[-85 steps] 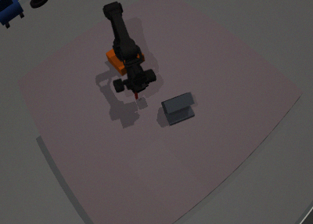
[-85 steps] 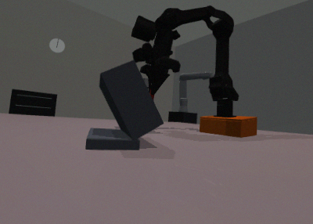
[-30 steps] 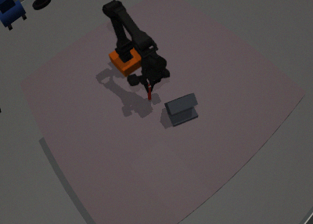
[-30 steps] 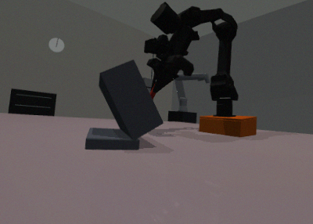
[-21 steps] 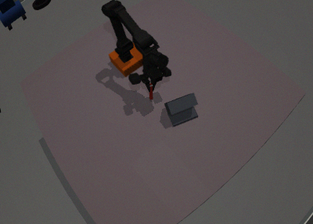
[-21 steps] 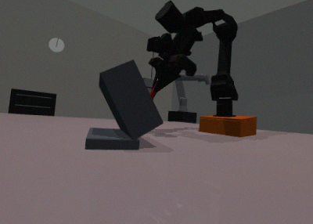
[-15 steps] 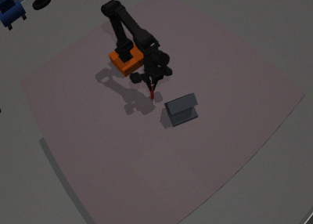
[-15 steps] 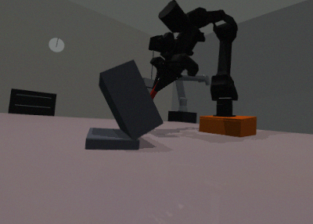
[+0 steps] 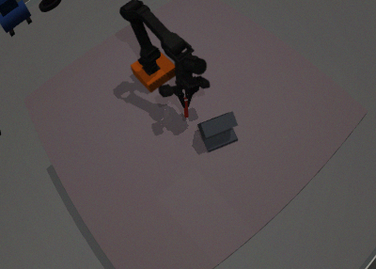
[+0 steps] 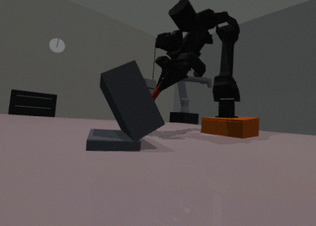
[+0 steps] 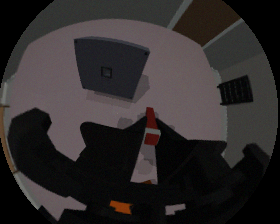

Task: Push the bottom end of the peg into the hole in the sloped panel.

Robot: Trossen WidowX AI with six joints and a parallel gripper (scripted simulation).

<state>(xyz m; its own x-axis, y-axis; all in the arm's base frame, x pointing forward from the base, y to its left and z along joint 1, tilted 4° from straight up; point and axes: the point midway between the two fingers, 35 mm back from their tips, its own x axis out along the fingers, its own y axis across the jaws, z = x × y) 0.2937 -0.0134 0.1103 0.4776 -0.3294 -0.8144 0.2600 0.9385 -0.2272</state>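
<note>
Now: the dark grey sloped panel 11 cm ahead of my gripper tip, 6 cm to the left of it and 5 cm below it. From my gripper tip the other things lie so: red peg (1 cm to the left, 1 cm behind, 1 cm above).
</note>
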